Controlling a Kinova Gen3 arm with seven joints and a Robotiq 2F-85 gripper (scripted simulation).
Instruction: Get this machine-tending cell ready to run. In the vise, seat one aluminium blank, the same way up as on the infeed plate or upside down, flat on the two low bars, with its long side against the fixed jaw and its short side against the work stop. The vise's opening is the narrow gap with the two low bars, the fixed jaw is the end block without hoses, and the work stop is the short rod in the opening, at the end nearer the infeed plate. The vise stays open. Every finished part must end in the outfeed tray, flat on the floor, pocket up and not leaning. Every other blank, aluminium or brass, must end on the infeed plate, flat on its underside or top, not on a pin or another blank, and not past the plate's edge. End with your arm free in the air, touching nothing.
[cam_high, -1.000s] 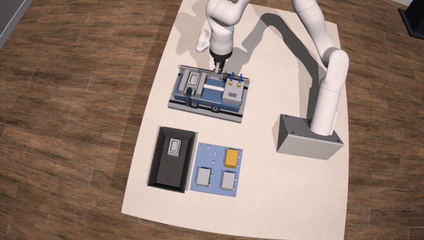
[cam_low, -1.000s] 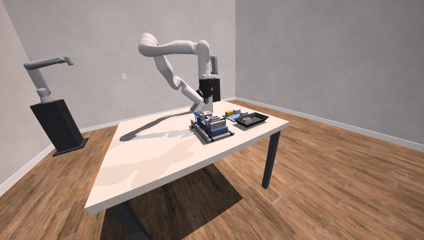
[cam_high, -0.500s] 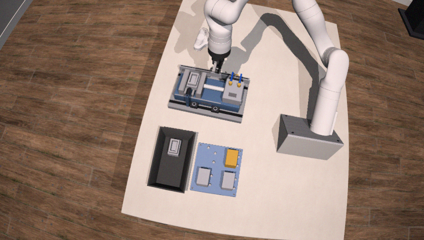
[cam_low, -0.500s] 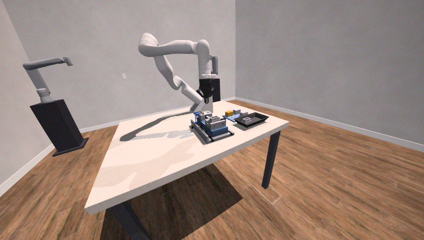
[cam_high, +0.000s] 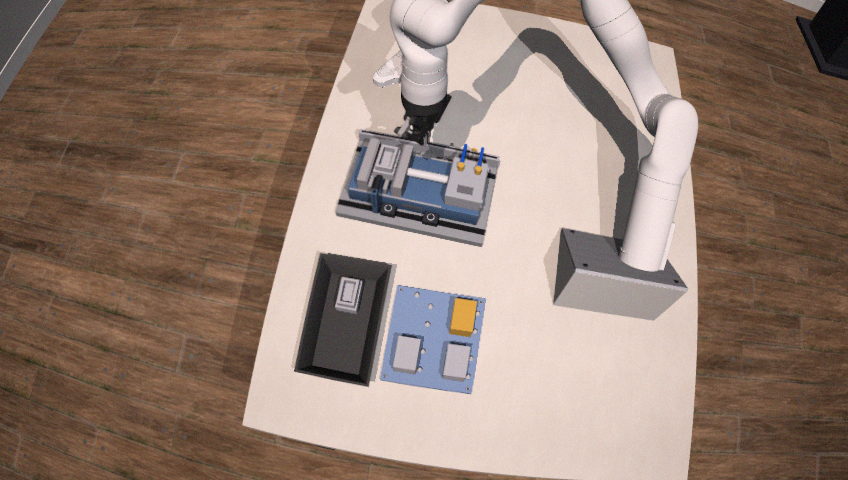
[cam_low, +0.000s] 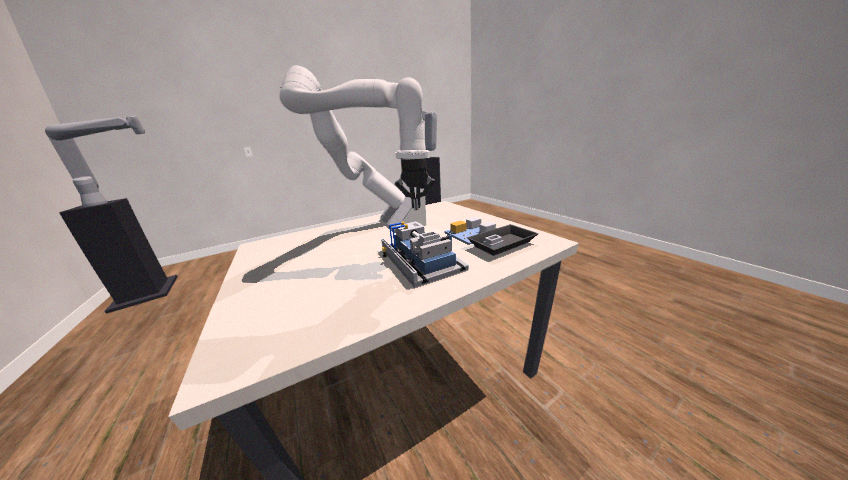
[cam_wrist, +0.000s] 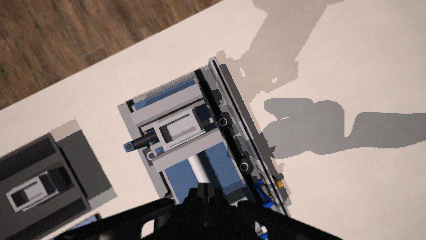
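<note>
Right now the white rod is 1 cm behind my hand, 1 cm to the left of it and 12 cm below it. The rest, counted from my hand: hose block: 9 cm behind, 2 cm to the left, 12 cm below; blue vise: 1 cm to the left, 16 cm below; brass blank: 10 cm behind, 28 cm to the left, 17 cm below.
</note>
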